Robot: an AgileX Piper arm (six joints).
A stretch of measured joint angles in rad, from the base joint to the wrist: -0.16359, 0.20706, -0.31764, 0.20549, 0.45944, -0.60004; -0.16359, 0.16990, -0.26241, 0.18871, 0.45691, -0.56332; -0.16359, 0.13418, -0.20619, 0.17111, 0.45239, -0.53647; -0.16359, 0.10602, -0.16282, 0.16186, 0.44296, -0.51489; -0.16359, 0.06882, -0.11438, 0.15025, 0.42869, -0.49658; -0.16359, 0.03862, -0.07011, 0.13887, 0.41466, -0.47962; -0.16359, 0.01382, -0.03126, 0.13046, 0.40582, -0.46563; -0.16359, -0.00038, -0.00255, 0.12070, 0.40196, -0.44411; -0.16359, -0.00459, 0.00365, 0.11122, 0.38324, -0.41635; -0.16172, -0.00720, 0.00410, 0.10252, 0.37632, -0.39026; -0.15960, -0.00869, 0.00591, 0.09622, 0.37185, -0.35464; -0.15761, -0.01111, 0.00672, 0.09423, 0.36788, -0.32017; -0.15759, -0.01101, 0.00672, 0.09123, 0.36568, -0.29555; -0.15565, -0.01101, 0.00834, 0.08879, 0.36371, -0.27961; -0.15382, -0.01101, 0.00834, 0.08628, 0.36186, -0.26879; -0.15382, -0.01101, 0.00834, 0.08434, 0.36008, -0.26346; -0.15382, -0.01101, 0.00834, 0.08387, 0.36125, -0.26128; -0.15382, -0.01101, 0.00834, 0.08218, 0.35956, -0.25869
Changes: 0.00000, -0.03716, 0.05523, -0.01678, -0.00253, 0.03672; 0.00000, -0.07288, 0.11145, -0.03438, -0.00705, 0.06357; 0.00000, -0.10104, 0.15482, -0.04363, -0.01648, 0.08515; 0.00000, -0.13824, 0.20326, -0.05524, -0.03075, 0.10346; 0.00000, -0.16844, 0.24753, -0.06662, -0.04478, 0.12042; 0.00000, -0.19324, 0.28638, -0.07503, -0.05362, 0.13441; 0.00000, -0.20744, 0.31509, -0.08479, -0.05748, 0.15593; 0.00000, -0.21165, 0.32129, -0.09427, -0.07620, 0.18369; 0.00187, -0.21426, 0.32174, -0.10297, -0.08312, 0.20978; 0.00399, -0.21575, 0.32355, -0.10927, -0.08759, 0.24540; 0.00598, -0.21817, 0.32436, -0.11126, -0.09156, 0.27987; 0.00600, -0.21807, 0.32436, -0.11426, -0.09376, 0.30449; 0.00794, -0.21807, 0.32598, -0.11670, -0.09573, 0.32043; 0.00977, -0.21807, 0.32598, -0.11921, -0.09758, 0.33125; 0.00977, -0.21807, 0.32598, -0.12115, -0.09936, 0.33658; 0.00977, -0.21807, 0.32598, -0.12162, -0.09819, 0.33876; 0.00977, -0.21807, 0.32598, -0.12331, -0.09988, 0.34135
